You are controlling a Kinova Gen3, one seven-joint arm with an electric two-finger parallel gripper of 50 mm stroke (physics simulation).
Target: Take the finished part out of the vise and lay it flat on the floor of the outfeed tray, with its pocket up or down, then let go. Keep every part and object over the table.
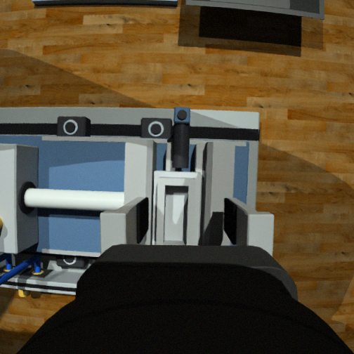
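Note:
The finished part (194, 210) is a pale grey block with its rectangular pocket facing up. It stands between the left jaw (137, 172) and the right jaw (218, 172) of the vise (247, 118). A narrow dark gap shows between the part and the right jaw. My gripper (185, 213) is open and empty. Its fingers hang on either side of the part and the jaws, apart from the part; their exact height is hard to tell. The near end of the part is hidden by the gripper body. The grey outfeed tray (245, 8) shows partly at the top right edge.
A dark cylinder with a blue end block (181, 116) points at the part's far end. A white rod (75, 198) runs to the left jaw from a grey housing (7, 195). Blue hoses (20, 270) are at the lower left. A blue plate's edge (105, 3) shows at the top.

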